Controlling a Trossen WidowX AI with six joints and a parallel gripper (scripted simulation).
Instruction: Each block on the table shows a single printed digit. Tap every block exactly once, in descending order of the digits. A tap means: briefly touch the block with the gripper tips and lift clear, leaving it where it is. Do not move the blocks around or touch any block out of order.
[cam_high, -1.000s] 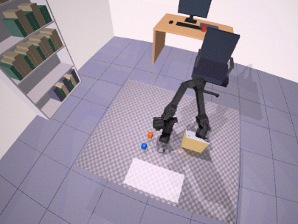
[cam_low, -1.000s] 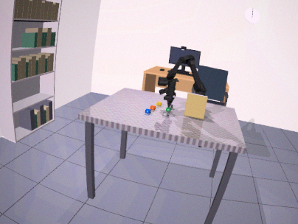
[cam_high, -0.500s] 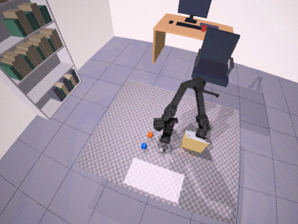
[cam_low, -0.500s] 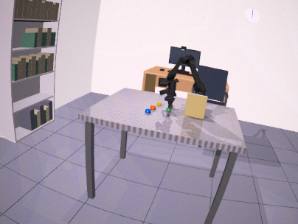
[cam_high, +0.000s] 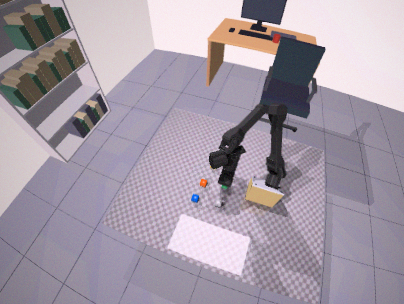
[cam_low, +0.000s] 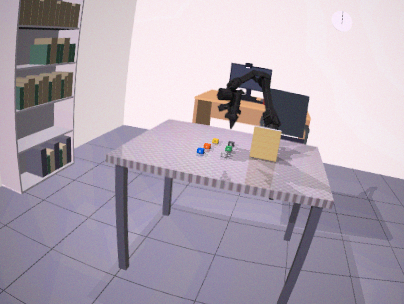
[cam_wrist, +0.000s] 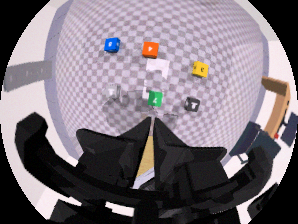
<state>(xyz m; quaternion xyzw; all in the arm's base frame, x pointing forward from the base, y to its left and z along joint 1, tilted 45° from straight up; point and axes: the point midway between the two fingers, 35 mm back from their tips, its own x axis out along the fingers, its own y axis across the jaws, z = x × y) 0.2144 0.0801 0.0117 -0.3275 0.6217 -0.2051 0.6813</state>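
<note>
Right now the orange block is 110 mm ahead of my gripper tip, 40 mm to the left of it and 110 mm below it. Round my gripper tip: yellow block (110 mm ahead, 90 mm to the right, 110 mm below); then black block (10 mm ahead, 100 mm to the right, 110 mm below); then green block (110 mm below).
</note>
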